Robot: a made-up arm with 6 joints.
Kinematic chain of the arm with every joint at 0, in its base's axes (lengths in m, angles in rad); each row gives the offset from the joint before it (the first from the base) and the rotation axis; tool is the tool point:
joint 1: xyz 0 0 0.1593 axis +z
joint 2: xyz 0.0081 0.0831 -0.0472 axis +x
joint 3: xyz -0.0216 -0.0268 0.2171 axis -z
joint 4: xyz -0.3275 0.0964 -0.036 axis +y
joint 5: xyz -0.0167 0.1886 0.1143 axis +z
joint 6: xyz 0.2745 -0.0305 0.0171 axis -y
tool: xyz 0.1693 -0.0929 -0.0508
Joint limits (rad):
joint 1: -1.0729..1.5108
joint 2: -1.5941..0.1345
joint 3: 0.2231..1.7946
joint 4: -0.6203..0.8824
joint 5: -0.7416..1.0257
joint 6: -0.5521..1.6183
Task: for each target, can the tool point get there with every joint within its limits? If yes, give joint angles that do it. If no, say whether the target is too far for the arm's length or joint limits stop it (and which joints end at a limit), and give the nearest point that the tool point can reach.
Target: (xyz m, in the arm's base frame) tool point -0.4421 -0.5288 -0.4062
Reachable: no: joint limits stop it (at a limit: joint 1, joint 2, joint 4, joint 5, joint 6) | nearest point -0.5991 -0.2584 -0.1513 | short by 0.403 m
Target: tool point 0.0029 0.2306 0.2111
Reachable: yes | joints -0.2869 -0.9386 1.0900 0.1180 -0.5281 -0.3733
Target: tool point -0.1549 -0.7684 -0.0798
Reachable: no: joint limits stop it (at a limit: joint 1, joint 2, joint 3, joint 4) | nearest point 0.1167 -0.4814 0.1145 | short by 0.440 m
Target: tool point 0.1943 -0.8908 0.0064
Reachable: no: joint limits stop it (at a limit: joint 1, joint 2, joint 3, joint 4, joint 5) | nearest point 0.2111 -0.5440 0.1191 | short by 0.365 m
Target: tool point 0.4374 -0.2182 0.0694
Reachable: yes | joints -0.6519 -0.5386 1.4487 0.7478 0.7553 -0.0676
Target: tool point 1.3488 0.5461 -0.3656
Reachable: no: too far | nearest point 0.7814 0.3251 -0.1539 | short by 0.645 m
